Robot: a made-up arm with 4 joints. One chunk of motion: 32 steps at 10 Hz.
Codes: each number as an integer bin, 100 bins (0 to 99) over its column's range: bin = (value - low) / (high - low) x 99, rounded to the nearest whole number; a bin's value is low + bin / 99 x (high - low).
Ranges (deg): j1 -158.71..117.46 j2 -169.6..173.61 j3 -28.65..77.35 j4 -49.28..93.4
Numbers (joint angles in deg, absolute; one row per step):
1: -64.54 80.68 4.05 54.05
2: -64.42 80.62 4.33 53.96
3: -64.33 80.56 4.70 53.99
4: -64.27 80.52 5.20 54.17
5: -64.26 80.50 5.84 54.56
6: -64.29 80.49 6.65 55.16
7: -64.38 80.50 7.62 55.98
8: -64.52 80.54 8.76 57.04
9: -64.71 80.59 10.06 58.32
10: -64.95 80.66 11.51 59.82
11: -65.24 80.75 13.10 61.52
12: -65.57 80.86 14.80 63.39
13: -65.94 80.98 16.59 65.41
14: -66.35 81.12 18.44 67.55
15: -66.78 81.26 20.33 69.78
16: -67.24 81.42 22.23 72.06
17: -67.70 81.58 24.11 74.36
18: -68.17 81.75 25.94 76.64
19: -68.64 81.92 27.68 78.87
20: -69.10 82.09 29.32 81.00
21: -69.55 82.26 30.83 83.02
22: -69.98 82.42 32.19 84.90
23: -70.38 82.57 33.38 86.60
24: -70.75 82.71 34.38 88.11
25: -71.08 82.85 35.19 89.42
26: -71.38 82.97 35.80 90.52
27: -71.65 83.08 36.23 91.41
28: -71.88 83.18 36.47 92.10
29: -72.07 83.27 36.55 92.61
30: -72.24 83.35 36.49 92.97
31: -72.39 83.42 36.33 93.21
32: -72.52 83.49 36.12 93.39
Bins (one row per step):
1: 34 72 31 72
2: 34 72 31 72
3: 34 72 31 72
4: 34 72 32 72
5: 34 72 32 72
6: 34 72 33 72
7: 34 72 34 73
8: 34 72 35 74
9: 34 72 36 75
10: 34 72 38 76
11: 34 72 39 77
12: 33 72 41 78
13: 33 72 42 80
14: 33 72 44 81
15: 33 72 46 83
16: 33 72 48 84
17: 33 72 49 86
18: 32 73 51 87
19: 32 73 53 89
20: 32 73 54 90
21: 32 73 56 92
22: 32 73 57 93
23: 32 73 58 94
24: 32 73 59 95
25: 31 73 60 96
26: 31 73 60 97
27: 31 73 61 98
28: 31 73 61 98
29: 31 73 61 98
30: 31 73 61 99
31: 31 73 61 99
32: 31 73 60 99

